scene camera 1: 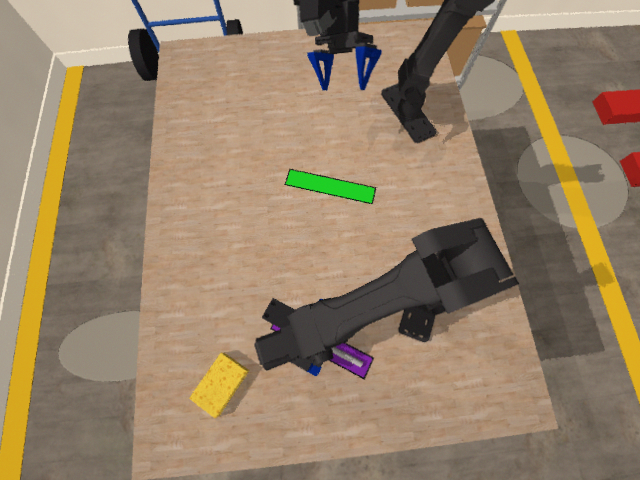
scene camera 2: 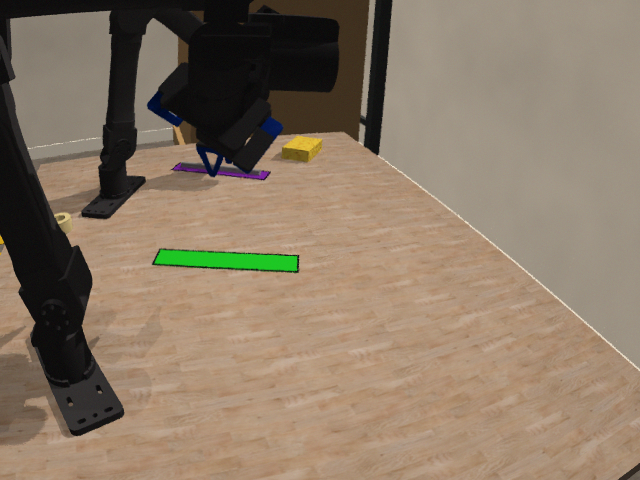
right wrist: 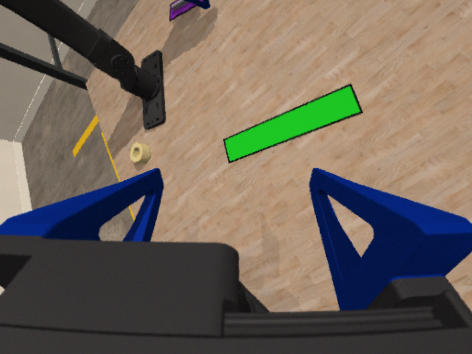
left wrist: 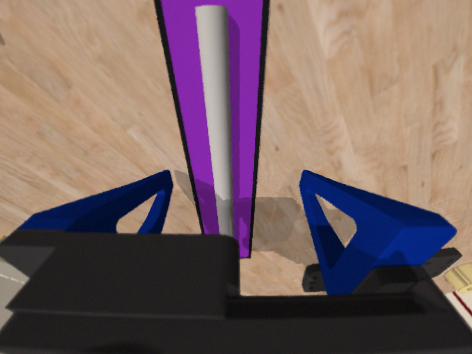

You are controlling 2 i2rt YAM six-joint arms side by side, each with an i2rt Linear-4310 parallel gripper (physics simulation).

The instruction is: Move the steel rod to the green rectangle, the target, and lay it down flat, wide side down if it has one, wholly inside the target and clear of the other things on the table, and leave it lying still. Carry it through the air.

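Where they show: left gripper, fingertip midpoint: (scene camera 2: 220, 169) (left wrist: 236, 177); right gripper, fingertip midpoint: (scene camera 1: 342, 90) (scene camera 2: 210, 142) (right wrist: 236, 176); left arm's base at its link origin: (scene camera 2: 115, 197) (right wrist: 154, 90); right arm's base at its link origin: (scene camera 1: 407, 113) (scene camera 2: 72, 372) (right wrist: 240, 305).
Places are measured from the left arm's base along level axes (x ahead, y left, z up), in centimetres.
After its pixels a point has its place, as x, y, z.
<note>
The pale grey steel rod (scene camera 1: 348, 356) {12.3, 18.8, 1.4} (scene camera 2: 191, 166) {11.8, 18.4, 0.6} (left wrist: 215, 100) {25.2, 17.6, 1.4} lies flat on a purple rectangle (scene camera 1: 366, 369) {7.6, 20.0, 0.1} (scene camera 2: 264, 175) {29.9, 17.0, 0.1} (left wrist: 250, 75) {25.9, 15.6, 0.1}. The green rectangle (scene camera 1: 329, 186) {30.8, -19.4, 0.1} (scene camera 2: 227, 260) {31.1, -19.6, 0.1} (right wrist: 293, 123) {32.5, -19.4, 0.1} lies flat on the table, apart from the rod. My left gripper (left wrist: 236, 177) {19.6, 17.2, 0.7} is open and empty, low over the rod; its fingers stand on either side of the rod's line, and the rod's near end is hidden behind the gripper body. The left arm covers part of the rod in scene camera 1. My right gripper (scene camera 1: 343, 88) {32.3, -30.1, 23.0} (right wrist: 236, 176) {32.3, -30.1, 23.0} is open and empty, in the air beyond the green rectangle.
A yellow sponge (scene camera 1: 219, 384) {35.9, 33.8, 3.0} (scene camera 2: 302, 148) {36.7, 29.5, 3.0} lies near the purple rectangle. A cream ring (scene camera 2: 64, 223) {-2.5, -17.2, 2.2} (right wrist: 146, 153) {-2.3, -16.6, 1.4} stands near the table edge, between the left arm's base (scene camera 2: 113, 198) {1.4, -3.2, 1.3} (right wrist: 154, 100) {1.0, -3.7, 1.0} and the right arm's base (scene camera 1: 419, 129) {13.3, -44.6, 1.0} (scene camera 2: 95, 403) {23.9, -54.1, 1.0}.
</note>
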